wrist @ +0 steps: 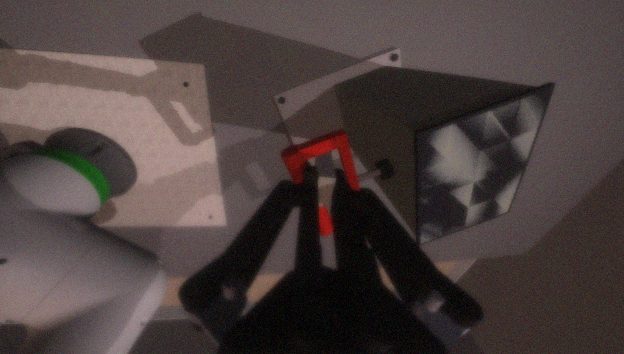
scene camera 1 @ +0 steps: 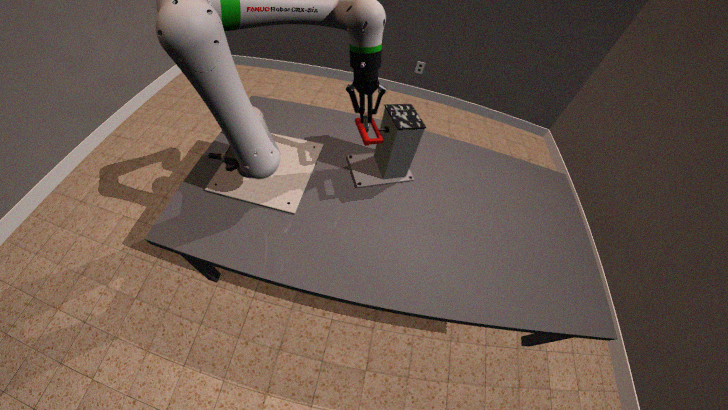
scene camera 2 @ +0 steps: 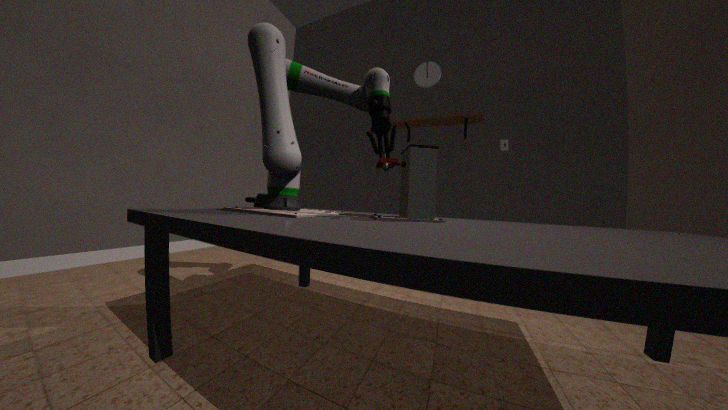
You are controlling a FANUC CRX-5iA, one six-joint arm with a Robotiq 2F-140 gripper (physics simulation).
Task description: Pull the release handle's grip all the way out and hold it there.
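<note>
The release handle's red rectangular grip [scene camera 1: 373, 142] [scene camera 2: 390, 160] [wrist: 317, 145] stands out from the side of a grey-green box-shaped post [scene camera 1: 399, 155] [scene camera 2: 422, 183] [wrist: 375, 125]. A thin rod [wrist: 369, 175] joins it to a dark round collar [wrist: 384, 169] on the post, and a short stretch of the rod shows. My gripper [scene camera 1: 367, 127] [scene camera 2: 385, 164] [wrist: 321, 158] points down and is shut, with nothing held between its fingers. The fingertips reach down inside the red loop. In the wrist view the fingers hide part of the loop, so contact with its bars is hard to tell.
The post stands on a light plate [scene camera 1: 364, 176] [wrist: 312, 95] bolted to the grey table [scene camera 1: 458, 229] [scene camera 2: 509, 247]. The arm's pale mounting plate [scene camera 1: 280, 190] [wrist: 165, 167] lies to the left of it. A wooden shelf [scene camera 2: 443, 120] is on the wall behind.
</note>
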